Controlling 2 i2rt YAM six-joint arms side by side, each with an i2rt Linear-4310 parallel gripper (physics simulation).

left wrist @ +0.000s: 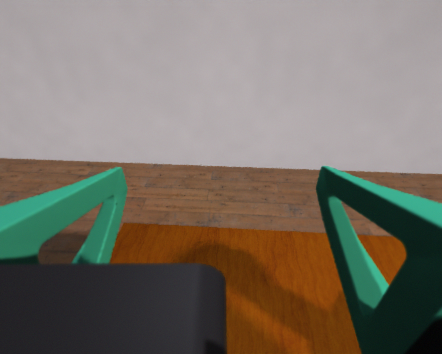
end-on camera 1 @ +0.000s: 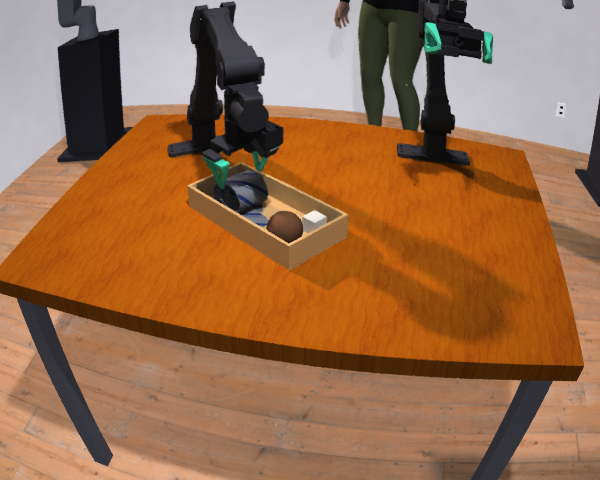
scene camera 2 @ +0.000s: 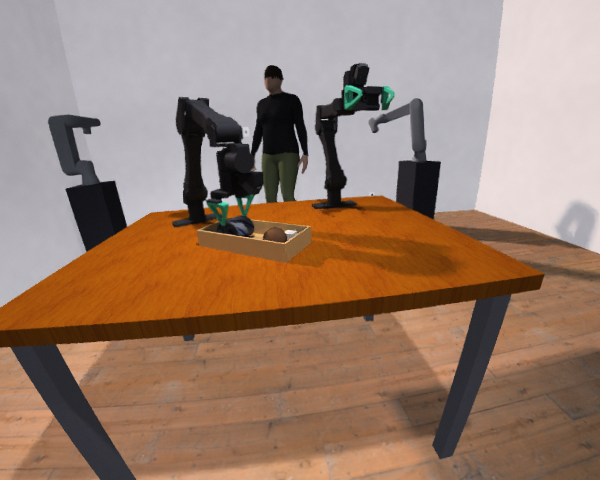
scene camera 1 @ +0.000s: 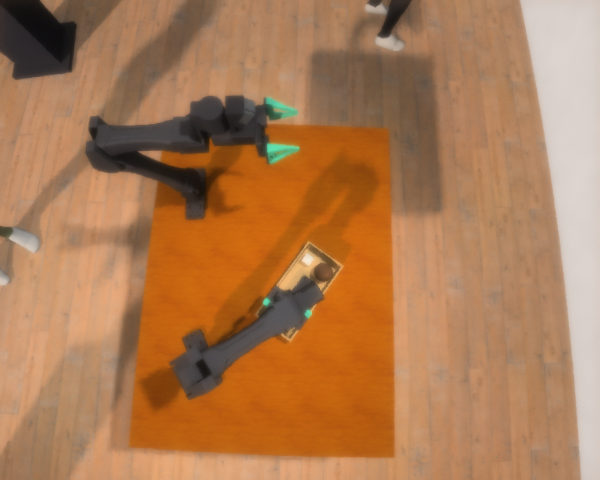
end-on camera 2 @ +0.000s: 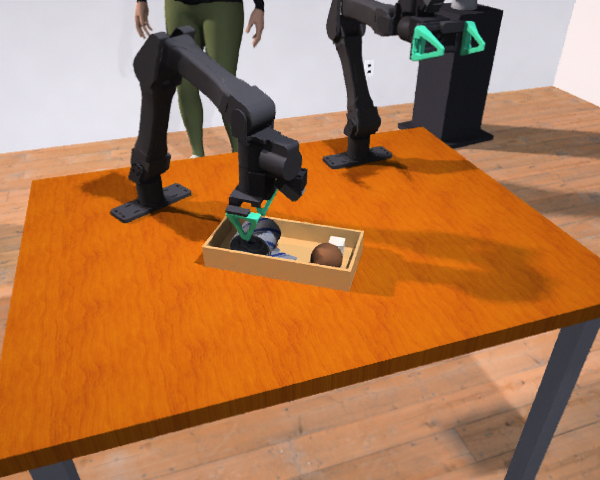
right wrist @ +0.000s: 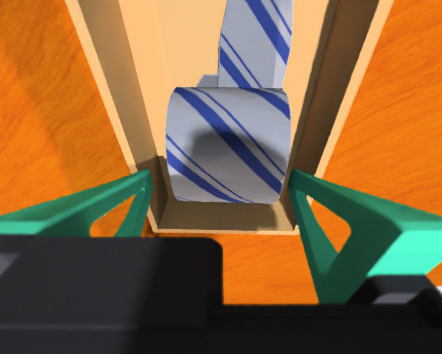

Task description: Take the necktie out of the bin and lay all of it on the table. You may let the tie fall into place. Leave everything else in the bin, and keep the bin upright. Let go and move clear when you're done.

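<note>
The necktie (end-on camera 1: 252, 187) (right wrist: 230, 145), pale with blue stripes, lies rolled up in the left end of the upright bin (end-on camera 1: 240, 227) (end-on camera 2: 280, 270) in the end-on views. A flat tail runs from the roll along the bin floor. My right gripper (end-on camera 1: 241, 177) (end-on camera 2: 254, 226) (right wrist: 220, 176) is open, pointing down at that end, its fingers to either side of the roll at about the height of its top. It holds nothing. My left gripper (scene camera 1: 298, 130) (end-on camera 2: 463, 50) (left wrist: 221, 177) is open and empty, raised high, away from the bin.
A brown ball (end-on camera 1: 285, 226) (end-on camera 2: 326, 255) and a white block (end-on camera 1: 314, 220) (end-on camera 2: 337, 243) lie in the bin's other end. The bin stands on the orange wooden table (end-on camera 1: 150, 280). A person (scene camera 2: 277, 125) stands behind the table.
</note>
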